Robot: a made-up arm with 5 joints.
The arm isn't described. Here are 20 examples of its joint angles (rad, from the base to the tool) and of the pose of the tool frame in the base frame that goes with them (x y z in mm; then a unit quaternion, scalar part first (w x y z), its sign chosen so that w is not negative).
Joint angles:
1: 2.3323 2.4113 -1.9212 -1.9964 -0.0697
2: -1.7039 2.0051 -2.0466 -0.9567 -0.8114
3: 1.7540 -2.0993 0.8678 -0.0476 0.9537
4: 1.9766 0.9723 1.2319 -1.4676 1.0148
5: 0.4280 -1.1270 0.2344 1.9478 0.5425
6: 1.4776 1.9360 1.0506 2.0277 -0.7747
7: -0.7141 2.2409 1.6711 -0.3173 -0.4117
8: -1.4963 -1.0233 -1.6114 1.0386 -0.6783
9: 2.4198 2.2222 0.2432 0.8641 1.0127
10: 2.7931 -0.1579 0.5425 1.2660 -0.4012
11: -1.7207 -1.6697 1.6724 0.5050 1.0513
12: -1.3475 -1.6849 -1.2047 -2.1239 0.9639
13: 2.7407 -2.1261 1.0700 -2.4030 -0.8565
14: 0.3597 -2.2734 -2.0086 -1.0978 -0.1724
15: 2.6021 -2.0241 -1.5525 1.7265 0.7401
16: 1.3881 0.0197 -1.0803 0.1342 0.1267
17: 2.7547 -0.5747 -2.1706 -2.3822 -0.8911
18: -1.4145 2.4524 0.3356 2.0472 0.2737
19: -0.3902 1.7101 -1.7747 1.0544 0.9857
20: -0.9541 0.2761 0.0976 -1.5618 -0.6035
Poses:
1: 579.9 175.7 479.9 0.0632 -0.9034 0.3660 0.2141
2: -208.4 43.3 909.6 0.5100 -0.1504 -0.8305 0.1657
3: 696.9 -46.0 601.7 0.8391 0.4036 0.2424 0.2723
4: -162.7 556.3 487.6 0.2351 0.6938 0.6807 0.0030
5: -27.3 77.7 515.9 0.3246 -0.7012 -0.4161 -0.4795
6: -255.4 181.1 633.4 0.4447 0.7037 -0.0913 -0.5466
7: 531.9 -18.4 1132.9 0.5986 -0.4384 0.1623 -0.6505
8: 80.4 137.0 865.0 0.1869 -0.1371 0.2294 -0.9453
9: 270.5 -40.3 932.4 0.8775 0.1319 -0.0237 0.4605
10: 191.3 -34.5 446.8 0.4403 0.4493 -0.7039 0.3299
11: -219.2 286.3 759.5 0.1969 0.4145 0.1090 -0.8818
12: 154.1 425.8 380.8 0.6744 0.0241 0.2535 0.6931
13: 820.8 225.6 1155.4 0.1934 -0.6596 0.2782 -0.6709
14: 463.1 173.5 371.7 0.5883 -0.4216 0.5451 0.4230
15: 214.7 90.3 727.7 0.7445 -0.3644 -0.4955 -0.2596
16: 146.7 286.6 887.7 0.8047 -0.1184 -0.3156 0.4887
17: -39.0 -217.5 903.6 0.7352 0.0879 0.1635 -0.6520
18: 412.2 310.8 788.4 0.1856 -0.5098 0.2678 0.7962
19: 265.5 -7.5 707.3 0.8797 0.4386 -0.0374 -0.1799
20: 721.9 200.2 214.5 0.6966 -0.3084 0.5929 0.2610
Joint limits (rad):
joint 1: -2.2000..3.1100
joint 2: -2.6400..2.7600
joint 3: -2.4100..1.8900
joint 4: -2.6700..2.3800
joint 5: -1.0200..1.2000
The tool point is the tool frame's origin. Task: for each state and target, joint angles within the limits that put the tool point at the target. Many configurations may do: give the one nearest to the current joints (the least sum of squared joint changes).
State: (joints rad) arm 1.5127 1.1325 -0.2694 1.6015 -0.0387
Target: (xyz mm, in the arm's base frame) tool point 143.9 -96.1 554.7
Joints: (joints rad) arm 2.2116 1.2723 -0.2085 1.7069 -0.1739
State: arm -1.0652 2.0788 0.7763 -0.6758 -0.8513
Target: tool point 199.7 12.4 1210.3
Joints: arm -0.4697 2.2657 0.8353 -0.3842 -1.0200
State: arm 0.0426 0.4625 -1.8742 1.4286 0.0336
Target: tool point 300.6 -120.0 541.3
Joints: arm -0.0081 0.2079 -2.2131 0.6815 -0.0524
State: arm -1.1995 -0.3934 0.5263 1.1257 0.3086
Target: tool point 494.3 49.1 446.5
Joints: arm -1.2406 0.2246 0.5298 0.4664 0.3061
